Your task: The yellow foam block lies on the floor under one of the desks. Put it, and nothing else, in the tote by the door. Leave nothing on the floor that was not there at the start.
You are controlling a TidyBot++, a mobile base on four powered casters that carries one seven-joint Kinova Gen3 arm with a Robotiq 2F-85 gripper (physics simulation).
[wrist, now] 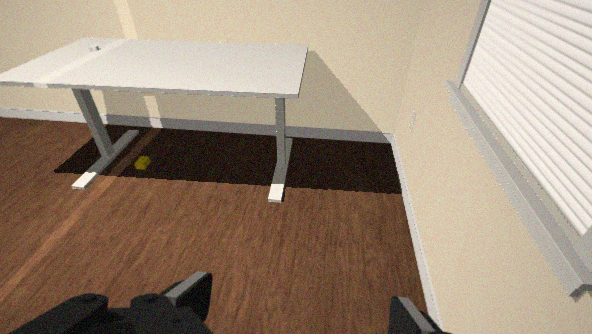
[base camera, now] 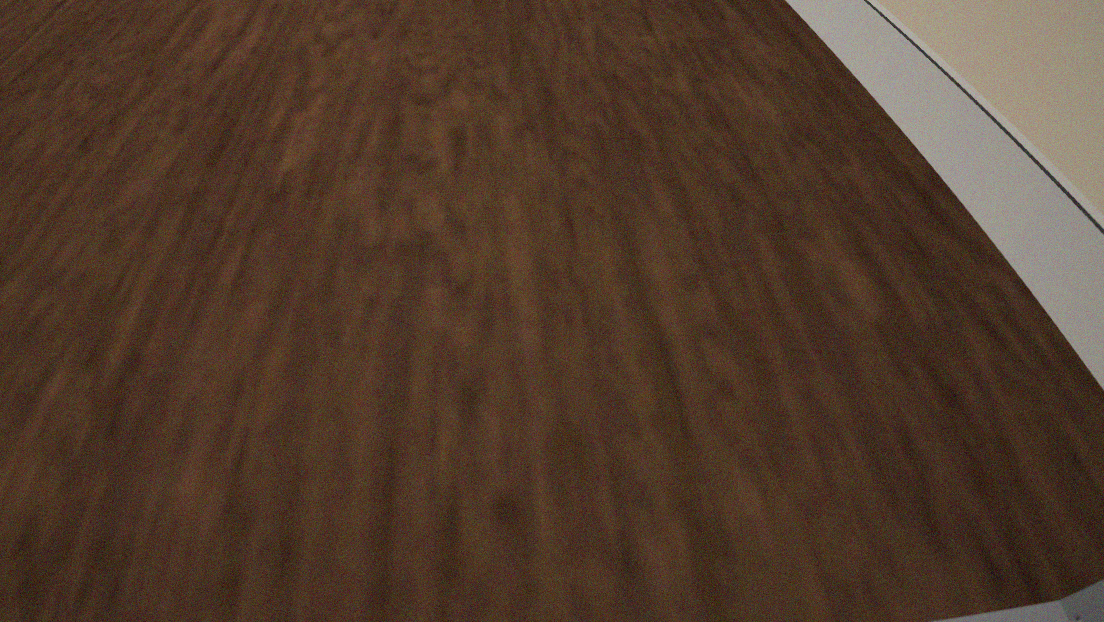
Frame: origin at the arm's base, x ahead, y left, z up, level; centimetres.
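Seen in the pictures: gripper, fingertip midpoint: (wrist: 298, 304).
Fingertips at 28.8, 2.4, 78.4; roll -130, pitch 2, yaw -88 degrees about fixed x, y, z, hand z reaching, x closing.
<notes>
A point is followed by its place in that frame, as x, y, z.
The yellow foam block (wrist: 142, 162) {175.8, 131.2, -35.2} lies on the floor in shadow under the white desk (wrist: 200, 67) {179.2, 78.5, 32.3}, left in the wrist view, close to the right of the desk's left leg (wrist: 93, 122) {179.6, 159.4, -9.1}. My gripper (wrist: 298, 304) {28.8, 2.4, 78.4} is open, its two fingers wide apart at the bottom of the wrist view, with floor showing between them. It is well apart from the block, which lies beyond it and to the left. The block does not show in the base camera view. The tote and the door do not show in either view.
The desk's right leg (wrist: 280, 135) {187.5, 37.2, -11.3} has a foot reaching forward. A wall with a window sill (wrist: 520, 200) {82.6, -42.1, 42.2} and blinds (wrist: 540, 95) {99.7, -45.3, 60.9} stands at the right. A small object (wrist: 95, 48) {195.0, 151.2, 33.8} is on the desk top. In the base camera view a pale baseboard (base camera: 927, 115) {65.2, -45.8, -35.9} runs along the right.
</notes>
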